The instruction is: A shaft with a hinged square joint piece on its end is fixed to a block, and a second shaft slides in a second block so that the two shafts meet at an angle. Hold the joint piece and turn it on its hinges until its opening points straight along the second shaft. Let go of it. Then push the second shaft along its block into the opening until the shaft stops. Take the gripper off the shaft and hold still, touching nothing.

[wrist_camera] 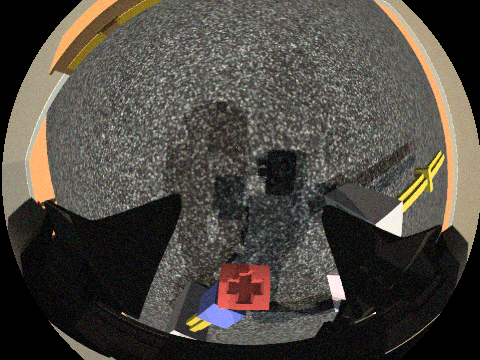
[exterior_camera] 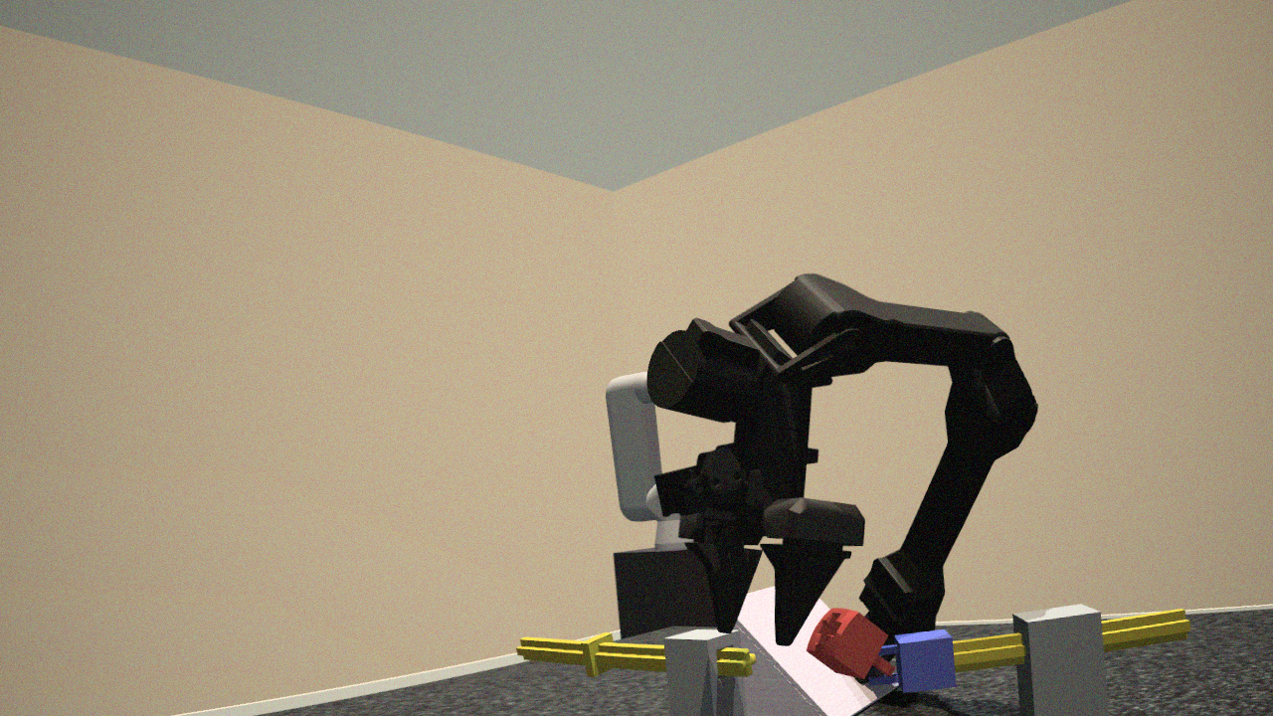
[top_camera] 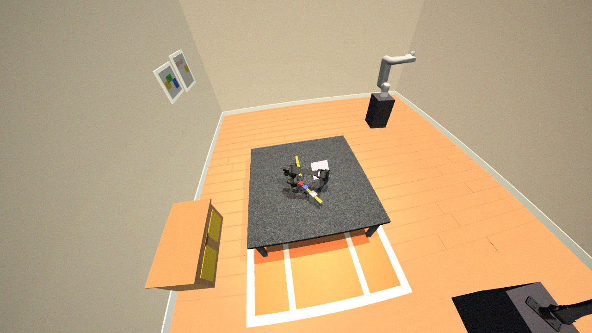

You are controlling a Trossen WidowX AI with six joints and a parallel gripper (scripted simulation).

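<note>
The red square joint piece lies 80 mm behind my gripper tip, 30 mm to the left of it and 20 mm below it.
</note>
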